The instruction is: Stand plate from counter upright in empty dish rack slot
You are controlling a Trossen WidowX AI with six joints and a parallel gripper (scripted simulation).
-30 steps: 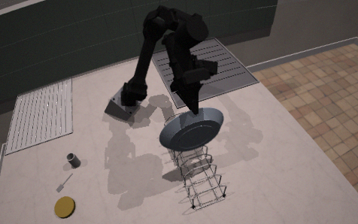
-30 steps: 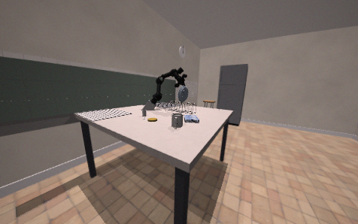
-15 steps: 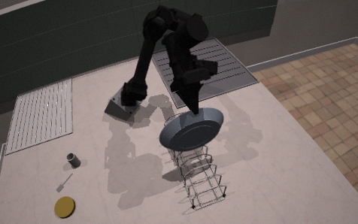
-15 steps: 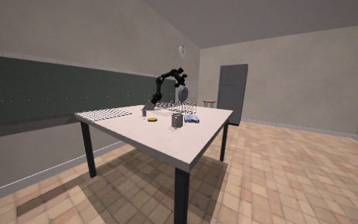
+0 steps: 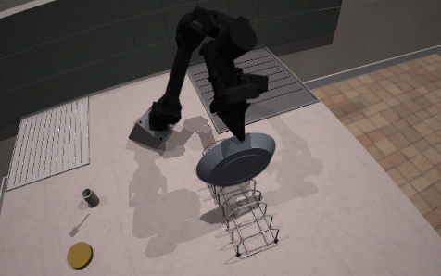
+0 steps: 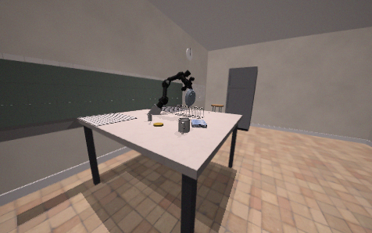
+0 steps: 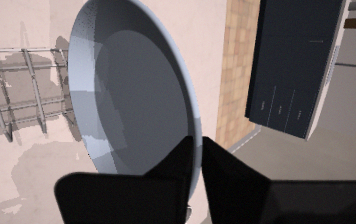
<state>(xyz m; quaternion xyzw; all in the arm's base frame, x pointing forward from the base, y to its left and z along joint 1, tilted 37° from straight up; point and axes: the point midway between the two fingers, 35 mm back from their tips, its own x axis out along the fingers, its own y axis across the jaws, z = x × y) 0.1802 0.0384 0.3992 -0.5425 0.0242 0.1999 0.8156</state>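
Now: hand 20 mm short of the plate and 110 mm above it. Round my hand: small spatula (30 mm ahead, 510 mm to the right, 320 mm below); mug (350 mm ahead, 410 mm to the right, 280 mm below); yellow disc (120 mm ahead, 480 mm to the right, 310 mm below).
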